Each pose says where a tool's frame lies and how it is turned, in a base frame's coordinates. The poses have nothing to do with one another.
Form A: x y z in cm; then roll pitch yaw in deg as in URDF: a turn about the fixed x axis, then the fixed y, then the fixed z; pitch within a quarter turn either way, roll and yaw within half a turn.
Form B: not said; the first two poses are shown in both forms.
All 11 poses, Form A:
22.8 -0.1 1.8 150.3 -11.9 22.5
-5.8 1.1 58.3 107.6 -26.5 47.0
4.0 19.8 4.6 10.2 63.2 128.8
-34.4 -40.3 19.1 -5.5 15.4 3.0
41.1 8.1 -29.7 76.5 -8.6 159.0
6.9 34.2 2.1 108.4 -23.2 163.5
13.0 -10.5 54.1 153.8 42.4 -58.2
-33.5 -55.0 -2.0 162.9 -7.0 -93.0
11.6 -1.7 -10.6 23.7 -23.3 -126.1
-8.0 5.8 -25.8 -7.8 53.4 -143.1
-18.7 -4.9 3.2 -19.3 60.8 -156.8
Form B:
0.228 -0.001 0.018 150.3 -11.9 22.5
-0.058 0.011 0.583 107.6 -26.5 47.0
0.040 0.198 0.046 10.2 63.2 128.8
-0.344 -0.403 0.191 -5.5 15.4 3.0
0.411 0.081 -0.297 76.5 -8.6 159.0
0.069 0.342 0.021 108.4 -23.2 163.5
0.130 -0.105 0.541 153.8 42.4 -58.2
-0.335 -0.550 -0.020 162.9 -7.0 -93.0
0.116 -0.017 -0.106 23.7 -23.3 -126.1
-0.080 0.058 -0.258 -7.8 53.4 -143.1
-0.187 -0.049 0.032 -19.3 60.8 -156.8

